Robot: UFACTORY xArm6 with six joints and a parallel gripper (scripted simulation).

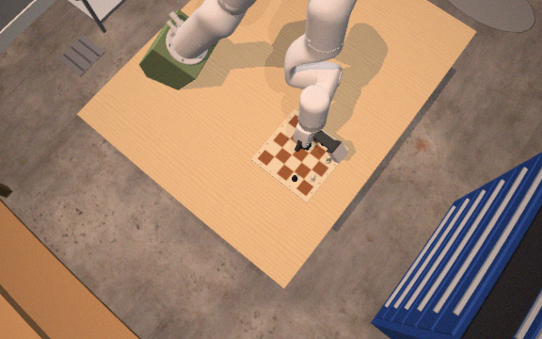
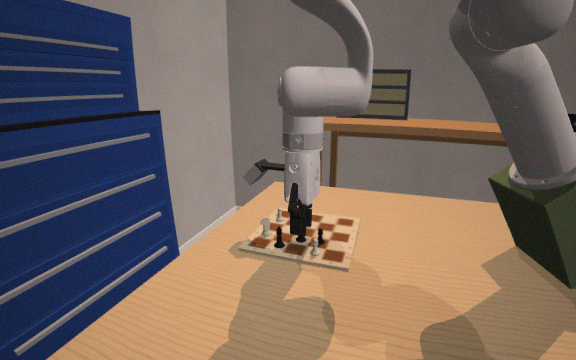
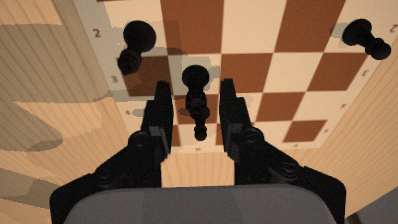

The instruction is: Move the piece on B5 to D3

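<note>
Now: hand 3 cm above the black pawn. Also, from my hand: chessboard: 5 cm below, 4 cm to the right.
</note>
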